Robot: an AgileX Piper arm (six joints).
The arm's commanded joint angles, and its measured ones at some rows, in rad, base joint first. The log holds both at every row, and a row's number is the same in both.
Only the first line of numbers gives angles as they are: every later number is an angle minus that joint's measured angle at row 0.
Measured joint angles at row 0:
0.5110, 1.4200, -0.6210, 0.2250, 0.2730, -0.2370
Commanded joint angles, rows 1 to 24:
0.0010, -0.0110, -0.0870, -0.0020, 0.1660, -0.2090
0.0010, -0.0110, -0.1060, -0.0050, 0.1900, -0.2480
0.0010, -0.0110, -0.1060, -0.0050, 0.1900, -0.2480
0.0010, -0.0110, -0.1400, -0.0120, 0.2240, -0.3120
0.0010, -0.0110, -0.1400, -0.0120, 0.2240, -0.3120
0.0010, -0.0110, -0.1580, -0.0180, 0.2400, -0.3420
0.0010, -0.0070, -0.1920, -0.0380, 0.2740, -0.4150
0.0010, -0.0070, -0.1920, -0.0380, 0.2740, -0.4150
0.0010, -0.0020, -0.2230, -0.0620, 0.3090, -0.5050
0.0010, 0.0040, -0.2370, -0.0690, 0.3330, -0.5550
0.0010, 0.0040, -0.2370, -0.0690, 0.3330, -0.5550
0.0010, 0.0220, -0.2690, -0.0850, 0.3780, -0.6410
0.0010, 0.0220, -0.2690, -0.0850, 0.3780, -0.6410
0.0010, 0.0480, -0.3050, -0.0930, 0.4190, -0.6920
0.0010, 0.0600, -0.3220, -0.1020, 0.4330, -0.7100
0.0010, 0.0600, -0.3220, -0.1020, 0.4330, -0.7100
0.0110, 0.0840, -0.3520, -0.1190, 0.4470, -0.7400
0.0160, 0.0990, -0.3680, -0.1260, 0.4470, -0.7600
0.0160, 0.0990, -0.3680, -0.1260, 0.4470, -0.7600
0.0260, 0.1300, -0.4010, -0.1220, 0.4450, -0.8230
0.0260, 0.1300, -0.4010, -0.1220, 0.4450, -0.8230
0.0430, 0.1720, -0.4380, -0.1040, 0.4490, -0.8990
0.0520, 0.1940, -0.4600, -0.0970, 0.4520, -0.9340
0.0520, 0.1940, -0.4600, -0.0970, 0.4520, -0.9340
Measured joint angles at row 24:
0.0310, 0.1450, -0.4140, -0.1210, 0.4350, -0.8310
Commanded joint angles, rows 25 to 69:
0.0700, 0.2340, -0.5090, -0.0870, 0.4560, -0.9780
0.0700, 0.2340, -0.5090, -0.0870, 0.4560, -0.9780
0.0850, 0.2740, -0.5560, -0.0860, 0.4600, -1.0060
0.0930, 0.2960, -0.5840, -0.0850, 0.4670, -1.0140
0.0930, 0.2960, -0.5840, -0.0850, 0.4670, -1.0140
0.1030, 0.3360, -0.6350, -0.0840, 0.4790, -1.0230
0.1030, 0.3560, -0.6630, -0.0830, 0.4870, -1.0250
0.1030, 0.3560, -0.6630, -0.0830, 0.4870, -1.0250
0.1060, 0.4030, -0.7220, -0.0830, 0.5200, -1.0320
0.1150, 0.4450, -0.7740, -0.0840, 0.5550, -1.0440
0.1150, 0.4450, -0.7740, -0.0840, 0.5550, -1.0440
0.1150, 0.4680, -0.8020, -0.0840, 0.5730, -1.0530
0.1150, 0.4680, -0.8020, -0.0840, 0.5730, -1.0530
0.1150, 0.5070, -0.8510, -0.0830, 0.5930, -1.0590
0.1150, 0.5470, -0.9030, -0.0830, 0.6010, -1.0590
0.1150, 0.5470, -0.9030, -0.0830, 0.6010, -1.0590
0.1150, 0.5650, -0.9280, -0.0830, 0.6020, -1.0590
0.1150, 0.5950, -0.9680, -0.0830, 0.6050, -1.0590
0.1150, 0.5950, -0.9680, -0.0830, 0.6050, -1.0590
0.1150, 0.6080, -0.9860, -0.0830, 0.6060, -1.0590
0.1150, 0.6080, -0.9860, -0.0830, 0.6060, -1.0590
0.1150, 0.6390, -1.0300, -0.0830, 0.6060, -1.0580
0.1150, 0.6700, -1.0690, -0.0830, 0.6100, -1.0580
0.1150, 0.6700, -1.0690, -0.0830, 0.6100, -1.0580
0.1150, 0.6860, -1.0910, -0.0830, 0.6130, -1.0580
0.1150, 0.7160, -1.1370, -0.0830, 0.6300, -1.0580
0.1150, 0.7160, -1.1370, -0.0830, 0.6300, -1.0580
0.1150, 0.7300, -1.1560, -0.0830, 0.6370, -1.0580
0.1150, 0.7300, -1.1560, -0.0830, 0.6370, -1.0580
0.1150, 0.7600, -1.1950, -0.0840, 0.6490, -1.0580
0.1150, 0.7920, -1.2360, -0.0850, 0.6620, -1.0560
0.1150, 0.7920, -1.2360, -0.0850, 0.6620, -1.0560
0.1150, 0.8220, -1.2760, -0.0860, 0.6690, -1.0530
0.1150, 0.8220, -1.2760, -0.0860, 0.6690, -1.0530
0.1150, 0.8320, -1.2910, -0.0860, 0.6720, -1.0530
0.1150, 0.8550, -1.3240, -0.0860, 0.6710, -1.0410
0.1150, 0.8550, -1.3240, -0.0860, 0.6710, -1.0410
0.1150, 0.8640, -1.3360, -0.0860, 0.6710, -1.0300
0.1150, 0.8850, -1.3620, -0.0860, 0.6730, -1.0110
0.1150, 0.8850, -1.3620, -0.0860, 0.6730, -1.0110
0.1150, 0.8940, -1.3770, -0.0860, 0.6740, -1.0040
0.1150, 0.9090, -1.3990, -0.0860, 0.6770, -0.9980
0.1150, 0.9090, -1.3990, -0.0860, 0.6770, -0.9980
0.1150, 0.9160, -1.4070, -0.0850, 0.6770, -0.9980
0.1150, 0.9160, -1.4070, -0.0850, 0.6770, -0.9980
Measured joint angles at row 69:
0.1130, 0.9030, -1.3890, -0.0890, 0.6640, -1.0130
